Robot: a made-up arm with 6 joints.
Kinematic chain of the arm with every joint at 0, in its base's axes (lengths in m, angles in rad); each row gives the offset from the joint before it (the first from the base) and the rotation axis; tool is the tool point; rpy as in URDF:
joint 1: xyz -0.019 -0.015 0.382 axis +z
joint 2: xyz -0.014 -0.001 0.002 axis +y
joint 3: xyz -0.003 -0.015 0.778 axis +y
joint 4: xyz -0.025 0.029 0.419 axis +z
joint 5: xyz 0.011 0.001 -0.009 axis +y
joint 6: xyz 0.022 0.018 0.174 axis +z
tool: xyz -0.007 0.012 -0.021 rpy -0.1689 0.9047 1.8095
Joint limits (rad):
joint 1: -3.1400..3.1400
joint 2: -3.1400..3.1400
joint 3: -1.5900..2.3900
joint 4: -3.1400..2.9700
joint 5: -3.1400..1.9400
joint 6: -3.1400..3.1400
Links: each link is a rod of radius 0.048 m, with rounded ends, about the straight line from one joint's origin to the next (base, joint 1, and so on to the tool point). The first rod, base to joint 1, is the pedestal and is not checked.
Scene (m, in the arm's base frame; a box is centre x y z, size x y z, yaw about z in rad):
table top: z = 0
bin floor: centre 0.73 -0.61 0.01 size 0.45 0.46 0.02 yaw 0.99
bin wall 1: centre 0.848 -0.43 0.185 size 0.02 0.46 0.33 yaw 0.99
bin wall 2: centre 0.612 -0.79 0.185 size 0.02 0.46 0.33 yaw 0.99
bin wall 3: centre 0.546 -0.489 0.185 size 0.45 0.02 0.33 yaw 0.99
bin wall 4: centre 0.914 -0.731 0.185 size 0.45 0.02 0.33 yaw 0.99
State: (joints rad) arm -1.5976 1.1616 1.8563 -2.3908 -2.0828 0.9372
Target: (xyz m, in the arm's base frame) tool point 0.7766 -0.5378 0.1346
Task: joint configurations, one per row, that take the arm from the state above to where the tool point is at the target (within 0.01 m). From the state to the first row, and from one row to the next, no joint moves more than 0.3 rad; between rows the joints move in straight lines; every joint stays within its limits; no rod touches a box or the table.
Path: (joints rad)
1: -1.4748 1.0090 1.6126 -2.4126 -1.9615 1.1124
2: -1.3520 0.8563 1.3689 -2.4344 -1.8403 1.2876
3: -1.2292 0.7037 1.1252 -2.4562 -1.7190 1.4627
4: -1.1065 0.5511 0.8816 -2.4780 -1.5977 1.6379
5: -0.9837 0.3984 0.6379 -2.4999 -1.4765 1.8131
6: -0.9162 0.6579 0.7444 -2.3987 -1.5336 1.6005
7: -0.8487 0.9175 0.8508 -2.2975 -1.5907 1.3879
8: -0.7812 1.1770 0.9573 -2.1964 -1.6478 1.1753
9: -0.7137 1.4365 1.0638 -2.0952 -1.7049 0.9627

